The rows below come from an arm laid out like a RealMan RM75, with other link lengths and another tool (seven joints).
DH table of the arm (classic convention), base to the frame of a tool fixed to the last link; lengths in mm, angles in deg. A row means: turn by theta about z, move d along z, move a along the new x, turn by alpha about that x. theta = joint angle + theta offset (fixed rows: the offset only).
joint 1: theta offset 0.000, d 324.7, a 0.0, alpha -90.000
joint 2: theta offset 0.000, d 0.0, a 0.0, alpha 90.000
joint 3: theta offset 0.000, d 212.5, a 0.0, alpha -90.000
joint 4: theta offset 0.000, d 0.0, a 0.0, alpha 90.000
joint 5: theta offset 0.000, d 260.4, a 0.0, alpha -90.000
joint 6: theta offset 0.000, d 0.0, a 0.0, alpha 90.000
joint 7: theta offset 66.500, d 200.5, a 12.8, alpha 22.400
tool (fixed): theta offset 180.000, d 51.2, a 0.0, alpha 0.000
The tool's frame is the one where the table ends.
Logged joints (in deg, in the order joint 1, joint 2, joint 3, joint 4, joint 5, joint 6, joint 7), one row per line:
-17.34 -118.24 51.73 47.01 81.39 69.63 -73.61
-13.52 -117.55 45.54 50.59 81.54 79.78 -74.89
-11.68 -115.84 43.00 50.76 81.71 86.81 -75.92
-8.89 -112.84 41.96 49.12 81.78 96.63 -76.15
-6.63 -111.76 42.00 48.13 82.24 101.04 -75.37
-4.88 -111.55 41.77 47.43 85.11 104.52 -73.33
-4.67 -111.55 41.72 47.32 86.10 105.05 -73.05
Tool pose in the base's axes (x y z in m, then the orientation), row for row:
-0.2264 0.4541 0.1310 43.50 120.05 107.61
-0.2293 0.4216 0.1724 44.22 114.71 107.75
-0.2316 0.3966 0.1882 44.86 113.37 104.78
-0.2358 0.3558 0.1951 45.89 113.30 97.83
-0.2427 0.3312 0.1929 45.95 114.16 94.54
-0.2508 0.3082 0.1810 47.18 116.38 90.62
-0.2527 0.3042 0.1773 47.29 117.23 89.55
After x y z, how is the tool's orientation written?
As a rotation vector, in degrees.
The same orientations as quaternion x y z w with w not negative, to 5 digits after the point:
0.25882 0.71429 0.64028 0.11333
0.26769 0.69442 0.65228 0.14371
0.27512 0.69529 0.64261 0.16711
0.28699 0.70857 0.61182 0.20306
0.28919 0.71846 0.59499 0.21488
0.29736 0.73350 0.57114 0.21762
0.29798 0.73868 0.56427 0.21717

